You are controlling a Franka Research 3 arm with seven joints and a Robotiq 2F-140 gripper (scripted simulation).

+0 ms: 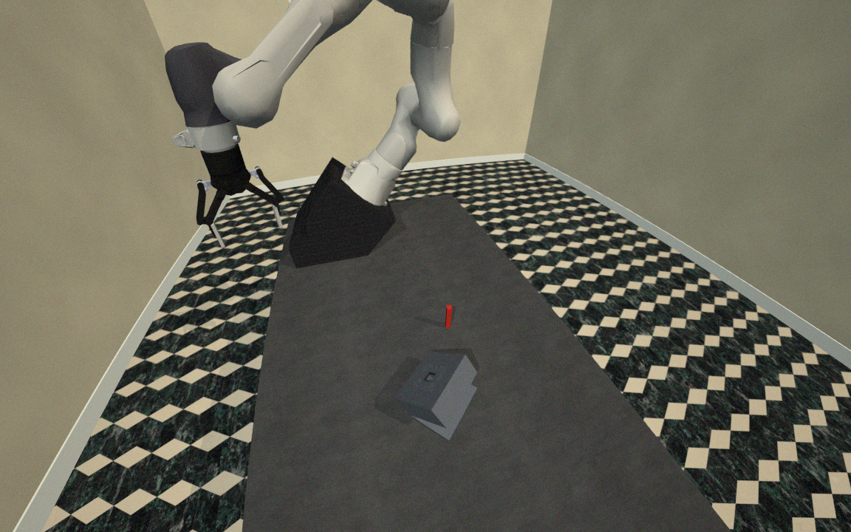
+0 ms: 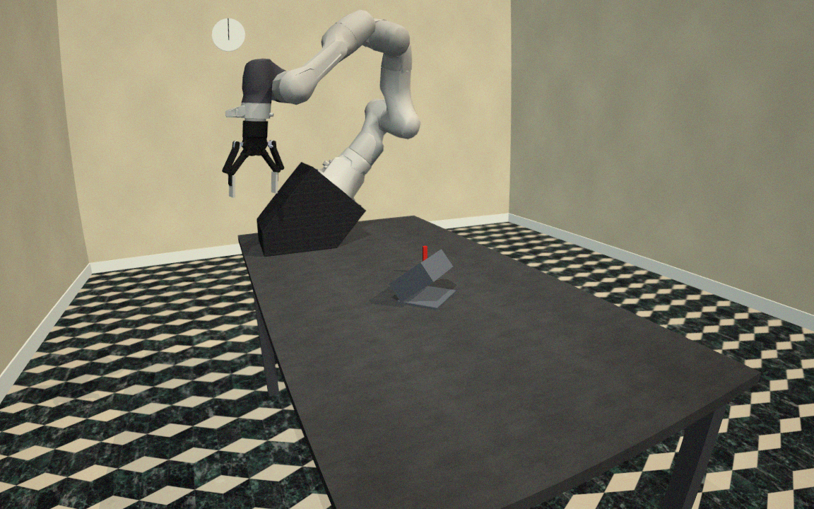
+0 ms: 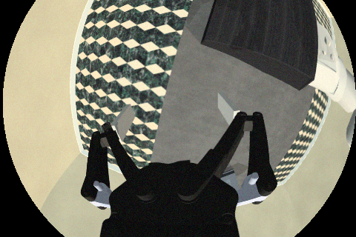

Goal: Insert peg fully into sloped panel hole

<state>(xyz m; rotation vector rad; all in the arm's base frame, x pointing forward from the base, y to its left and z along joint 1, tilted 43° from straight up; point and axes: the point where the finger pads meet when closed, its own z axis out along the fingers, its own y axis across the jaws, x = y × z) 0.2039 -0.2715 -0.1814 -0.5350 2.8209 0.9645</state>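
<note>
My hand is 260 mm short of the red peg, 450 mm to the right of it and 210 mm above it.
</note>
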